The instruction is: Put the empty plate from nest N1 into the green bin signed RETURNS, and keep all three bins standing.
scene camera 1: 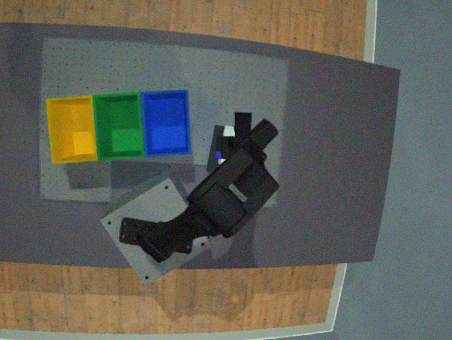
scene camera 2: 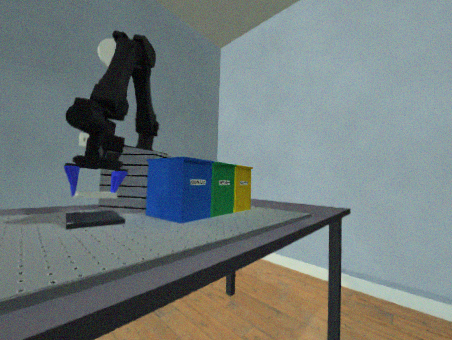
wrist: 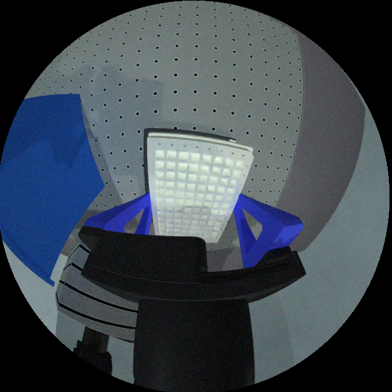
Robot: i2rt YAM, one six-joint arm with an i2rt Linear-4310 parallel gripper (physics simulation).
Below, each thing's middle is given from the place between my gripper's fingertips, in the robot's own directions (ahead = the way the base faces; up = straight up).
Now: the white plate [wrist: 194,181] 1 cm above my hand. Round my hand: green bin [scene camera 1: 118,117]: 35 cm to the left, 2 cm above; dark nest [scene camera 2: 99,218]: 2 cm behind, 1 cm to the left, 6 cm below; blue bin [scene camera 2: 179,188]: 3 cm ahead, 23 cm to the left, 2 cm above.
